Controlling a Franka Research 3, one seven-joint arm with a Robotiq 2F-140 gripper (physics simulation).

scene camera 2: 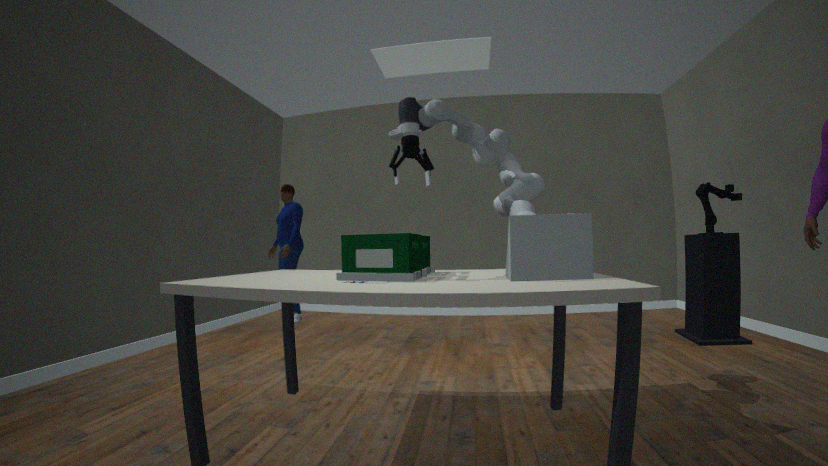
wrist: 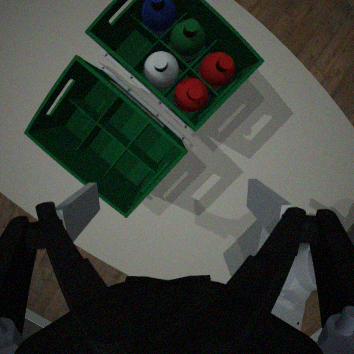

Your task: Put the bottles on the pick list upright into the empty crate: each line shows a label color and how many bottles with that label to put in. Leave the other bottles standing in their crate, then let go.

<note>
I see my gripper [scene camera 2: 413, 185] and a red bottle [wrist: 190, 94].
My gripper is seen too in the wrist view [wrist: 172, 194].
</note>
